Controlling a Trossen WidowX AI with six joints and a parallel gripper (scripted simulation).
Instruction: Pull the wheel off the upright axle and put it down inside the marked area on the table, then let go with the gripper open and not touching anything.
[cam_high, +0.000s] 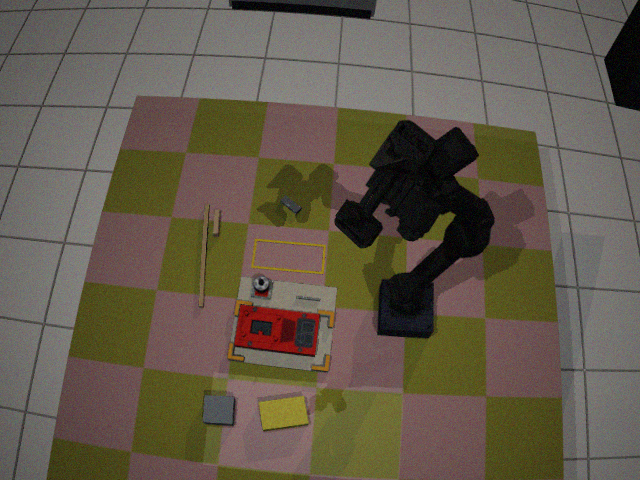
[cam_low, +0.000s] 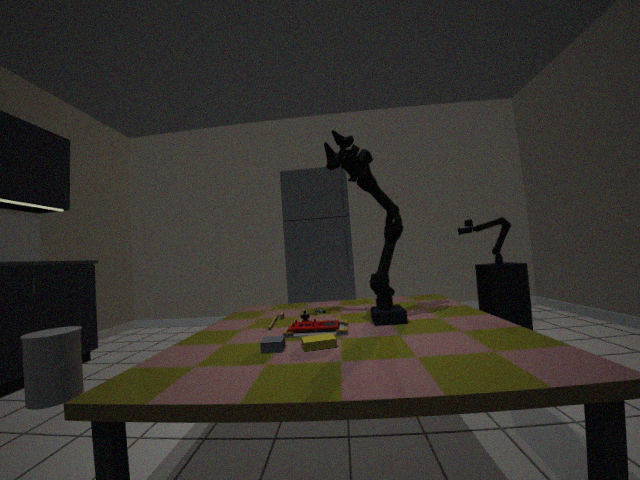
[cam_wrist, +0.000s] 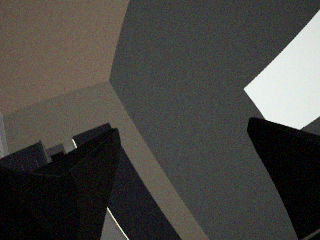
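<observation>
The grey wheel is 180 mm ahead of my gripper tip, 160 mm to the right of it and 750 mm below it. The rest, counted from my gripper tip: yellow block 80 mm ahead, 160 mm to the left, 770 mm below; wooden stick 340 mm ahead, 240 mm to the right, 780 mm below.
</observation>
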